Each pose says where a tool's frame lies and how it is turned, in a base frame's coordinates. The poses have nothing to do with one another.
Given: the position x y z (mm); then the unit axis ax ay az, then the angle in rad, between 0 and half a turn.
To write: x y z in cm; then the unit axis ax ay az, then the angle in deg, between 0 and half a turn. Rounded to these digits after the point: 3 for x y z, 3 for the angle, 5 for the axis.
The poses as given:
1: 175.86, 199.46, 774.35, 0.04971, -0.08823, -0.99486, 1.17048
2: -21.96, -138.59, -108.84, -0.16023, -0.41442, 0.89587, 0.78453
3: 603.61, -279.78, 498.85, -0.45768, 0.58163, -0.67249, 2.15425
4: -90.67, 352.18, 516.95, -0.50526, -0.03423, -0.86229, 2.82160
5: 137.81, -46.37, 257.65, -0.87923, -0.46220, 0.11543, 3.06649
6: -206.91, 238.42, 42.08, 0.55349, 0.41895, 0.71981, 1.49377
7: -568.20, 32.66, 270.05, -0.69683, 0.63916, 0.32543, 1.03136
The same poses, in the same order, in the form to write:
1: 17.586, 19.946, 77.435, 0.04971, -0.08823, -0.99486, 67.064
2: -2.196, -13.859, -10.884, -0.16023, -0.41442, 0.89587, 44.950
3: 60.361, -27.978, 49.885, -0.45768, 0.58163, -0.67249, 123.429
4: -9.067, 35.218, 51.695, -0.50526, -0.03423, -0.86229, 161.666
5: 13.781, -4.637, 25.765, -0.87923, -0.46220, 0.11543, 175.697
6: -20.691, 23.842, 4.208, 0.55349, 0.41895, 0.71981, 85.587
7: -56.820, 3.266, 27.005, -0.69683, 0.63916, 0.32543, 59.093
